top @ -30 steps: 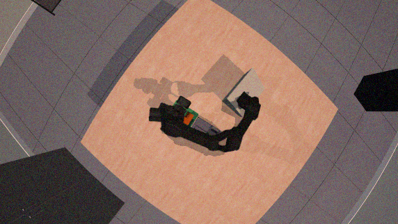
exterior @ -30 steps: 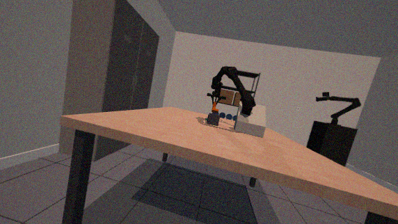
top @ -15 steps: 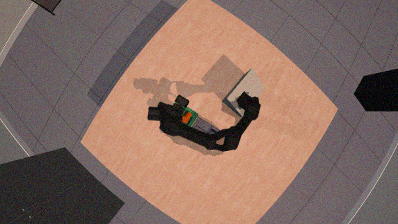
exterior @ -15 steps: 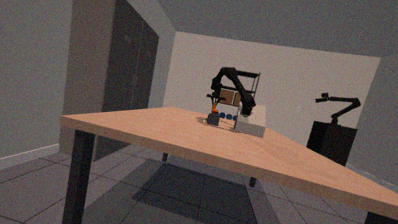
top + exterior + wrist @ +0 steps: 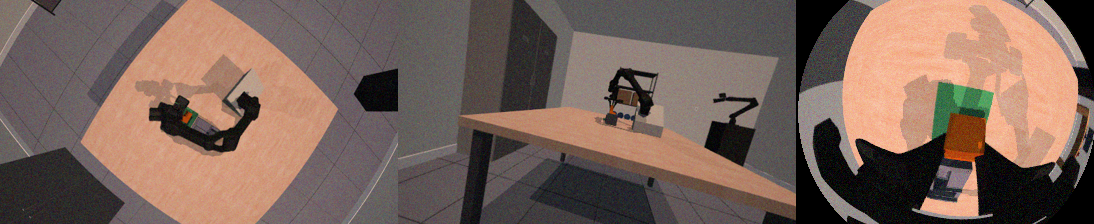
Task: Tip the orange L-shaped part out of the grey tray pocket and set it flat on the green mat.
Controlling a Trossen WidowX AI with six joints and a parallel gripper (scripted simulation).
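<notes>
Now: gripper tip 140 mm above the green mat, 20 mm to the right of it and 10 mm past it. From my gripper tip the other things lie so: orange L-shaped part 30 mm to the left, 30 mm below, 20 mm behind.
</notes>
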